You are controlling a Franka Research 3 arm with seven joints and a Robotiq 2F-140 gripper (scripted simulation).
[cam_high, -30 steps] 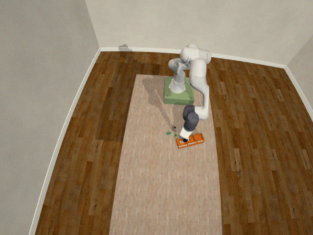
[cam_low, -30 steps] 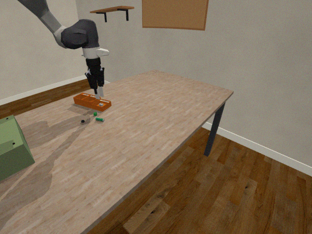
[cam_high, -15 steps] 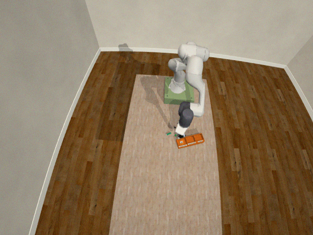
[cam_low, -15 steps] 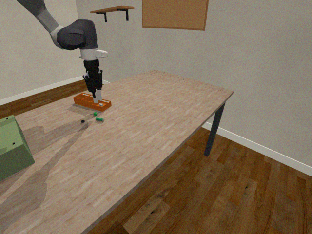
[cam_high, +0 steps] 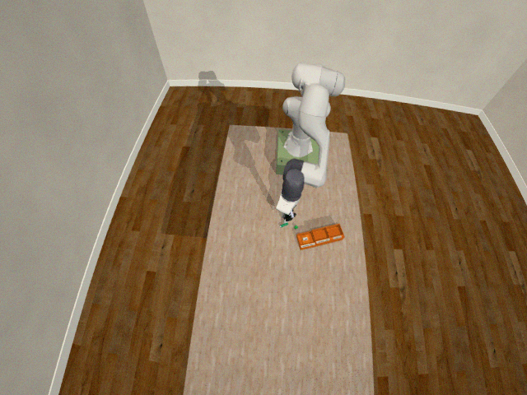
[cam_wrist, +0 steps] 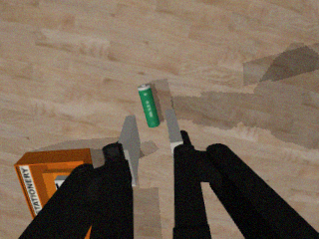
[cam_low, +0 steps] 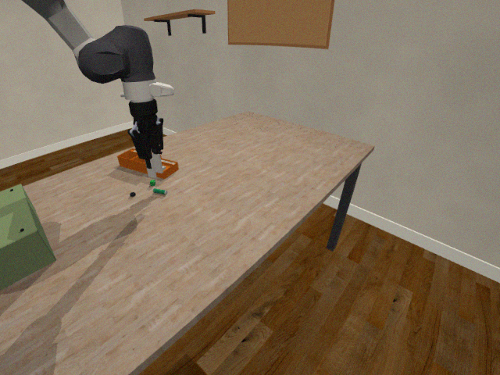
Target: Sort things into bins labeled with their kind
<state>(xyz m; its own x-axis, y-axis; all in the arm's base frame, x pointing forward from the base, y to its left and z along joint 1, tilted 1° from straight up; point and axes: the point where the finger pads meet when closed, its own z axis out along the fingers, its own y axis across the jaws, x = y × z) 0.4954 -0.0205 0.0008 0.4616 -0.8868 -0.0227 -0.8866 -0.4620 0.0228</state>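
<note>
My gripper is now 10 cm above the green battery. The rest, counted from my hand: white piece: 13 cm to the left, 8 cm below, 7 cm ahead; then small green cube: 10 cm below, 7 cm to the left, 1 cm ahead; then small black piece: 10 cm below, 8 cm behind, 5 cm to the left.
</note>
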